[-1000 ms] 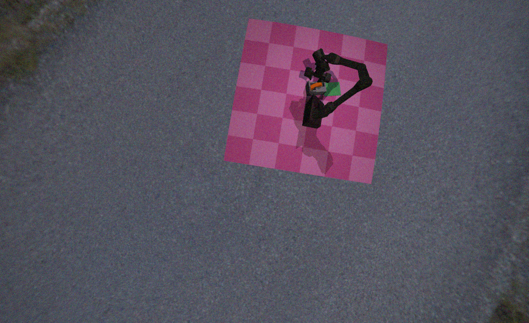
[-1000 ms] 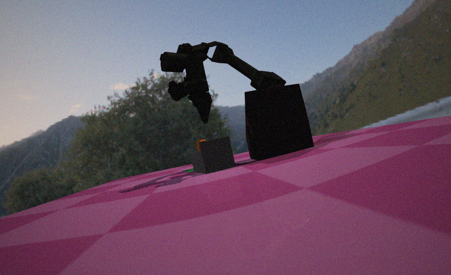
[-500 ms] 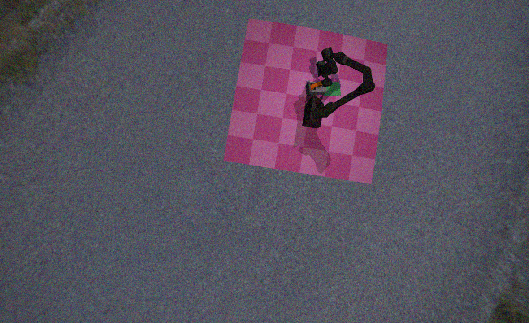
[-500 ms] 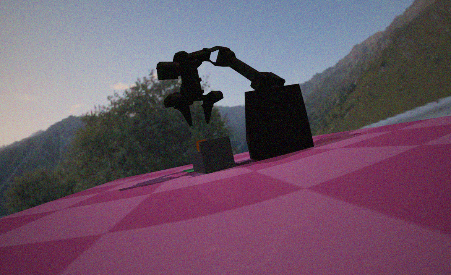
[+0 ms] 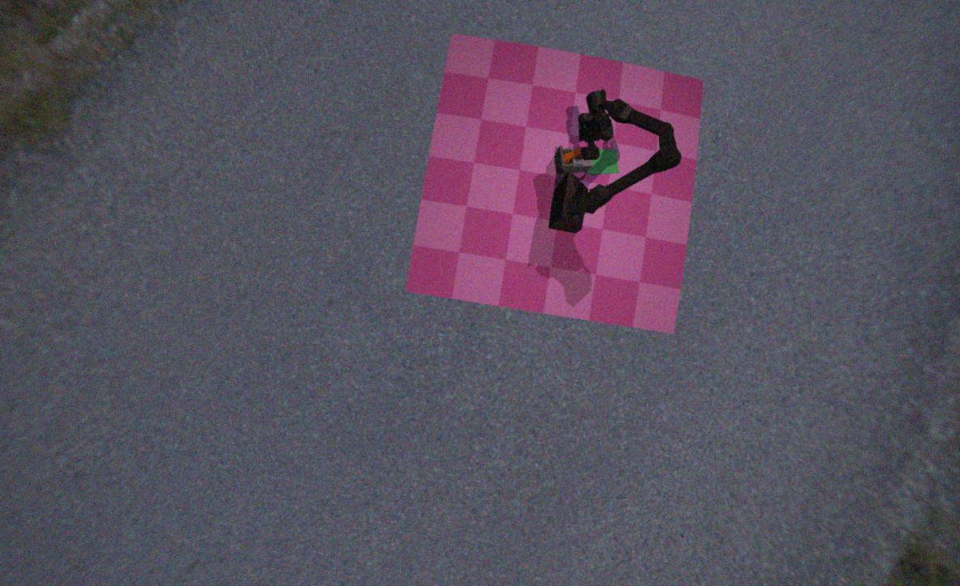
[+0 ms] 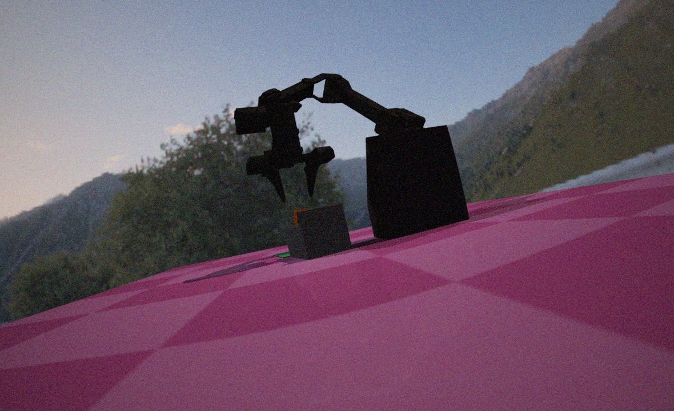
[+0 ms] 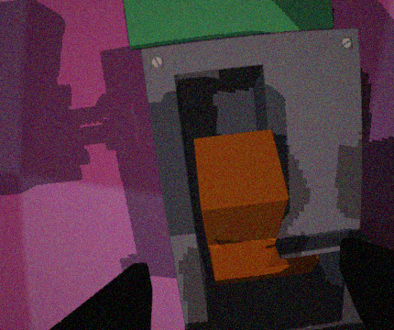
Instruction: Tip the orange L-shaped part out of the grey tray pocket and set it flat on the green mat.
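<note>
Right now my gripper tip is 8 cm above the orange L-shaped part, 3 cm to the right of it and 3 cm past it. Also, from my gripper tip: green mat (15 cm to the right, 13 cm below, 2 cm ahead).
</note>
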